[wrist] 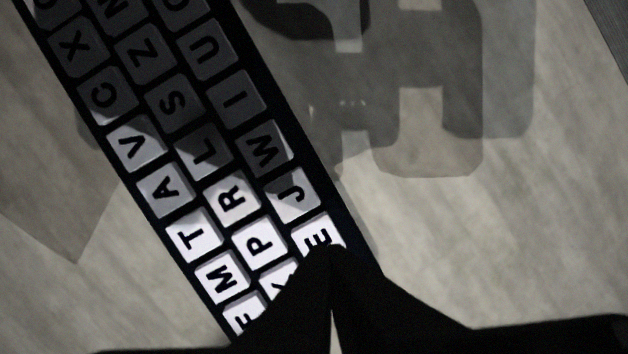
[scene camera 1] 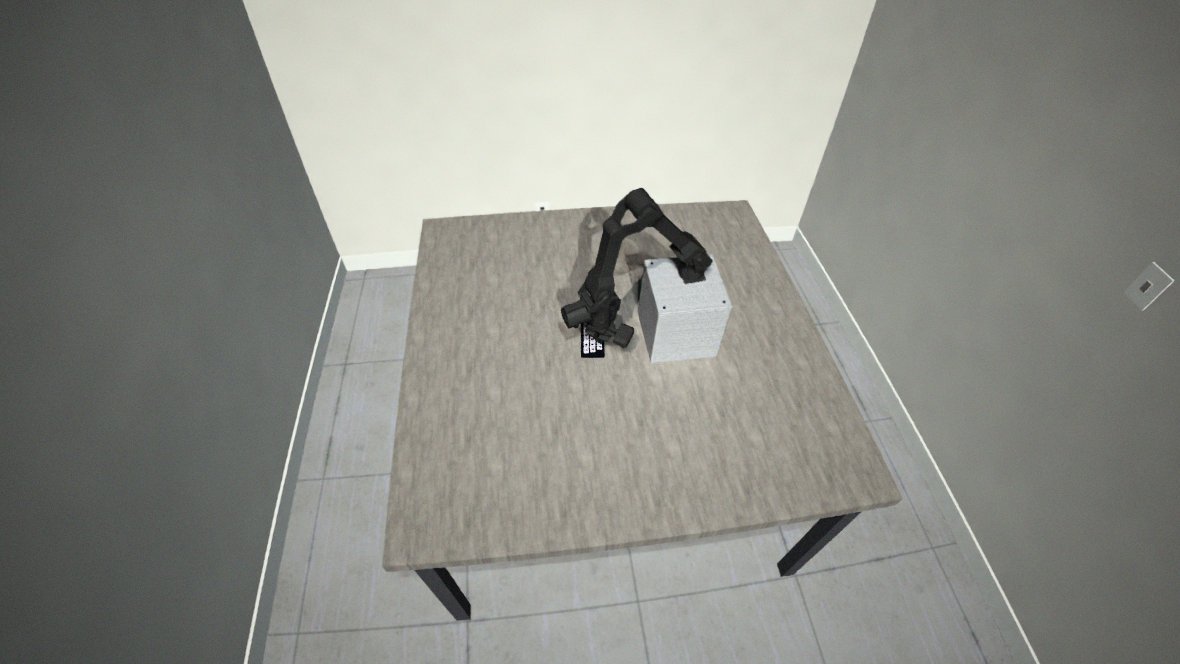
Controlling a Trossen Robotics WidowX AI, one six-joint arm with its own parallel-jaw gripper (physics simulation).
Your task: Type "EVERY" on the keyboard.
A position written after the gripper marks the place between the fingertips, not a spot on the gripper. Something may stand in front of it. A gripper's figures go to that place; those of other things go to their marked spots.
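The gripper [wrist: 326, 257] is 0.12 m from the lens; a black keyboard [wrist: 184, 107] is 0.13 m from the lens.
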